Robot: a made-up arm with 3 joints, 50 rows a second.
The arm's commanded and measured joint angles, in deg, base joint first. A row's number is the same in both.
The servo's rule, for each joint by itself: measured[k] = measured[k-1] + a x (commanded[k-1-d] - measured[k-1]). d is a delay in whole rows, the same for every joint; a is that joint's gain. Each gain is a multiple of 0.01, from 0.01 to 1. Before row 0 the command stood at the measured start. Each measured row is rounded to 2 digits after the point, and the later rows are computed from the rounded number. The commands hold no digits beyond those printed.
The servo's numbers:
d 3
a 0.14 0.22 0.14
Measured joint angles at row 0: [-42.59 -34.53 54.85]
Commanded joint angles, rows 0 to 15: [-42.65 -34.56 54.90]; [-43.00 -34.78 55.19]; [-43.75 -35.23 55.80]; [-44.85 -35.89 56.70]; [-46.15 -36.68 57.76]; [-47.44 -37.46 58.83]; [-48.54 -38.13 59.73]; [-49.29 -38.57 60.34]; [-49.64 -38.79 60.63]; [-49.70 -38.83 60.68]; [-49.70 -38.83 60.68]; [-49.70 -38.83 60.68]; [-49.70 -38.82 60.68]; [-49.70 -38.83 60.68]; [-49.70 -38.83 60.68]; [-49.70 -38.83 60.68]
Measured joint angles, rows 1 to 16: [-42.59 -34.53 54.85]; [-42.59 -34.53 54.85]; [-42.59 -34.53 54.85]; [-42.60 -34.54 54.86]; [-42.66 -34.59 54.91]; [-42.81 -34.73 55.03]; [-43.10 -34.99 55.26]; [-43.53 -35.36 55.61]; [-44.08 -35.82 56.06]; [-44.70 -36.33 56.57]; [-45.34 -36.82 57.10]; [-45.94 -37.25 57.59]; [-46.47 -37.60 58.02]; [-46.92 -37.87 58.39]; [-47.31 -38.08 58.71]; [-47.64 -38.24 58.99]
